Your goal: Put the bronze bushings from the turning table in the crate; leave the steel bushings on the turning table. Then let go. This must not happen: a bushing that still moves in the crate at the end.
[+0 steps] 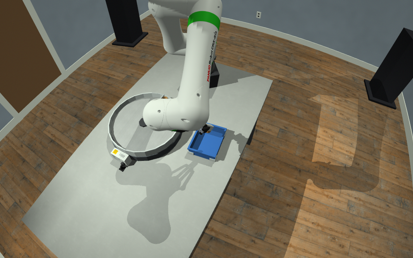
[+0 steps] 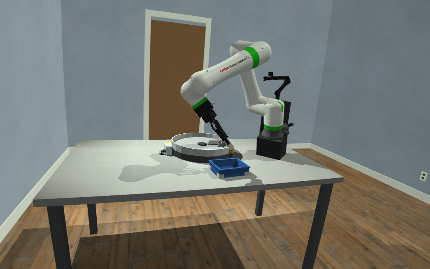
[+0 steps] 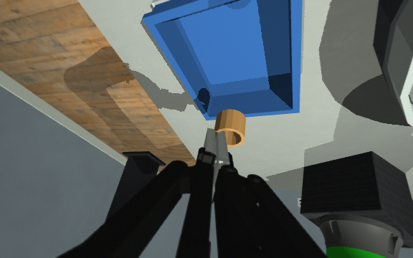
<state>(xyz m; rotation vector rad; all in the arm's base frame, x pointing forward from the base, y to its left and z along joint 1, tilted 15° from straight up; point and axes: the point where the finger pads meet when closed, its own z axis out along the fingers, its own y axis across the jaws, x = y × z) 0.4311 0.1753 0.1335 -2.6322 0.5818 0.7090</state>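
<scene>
The blue crate is 14 cm below my hand, 2 cm behind it and 1 cm to the right of it. The rest, counted from my hand: round turning table 37 cm to the right, 11 cm below, 1 cm ahead.
</scene>
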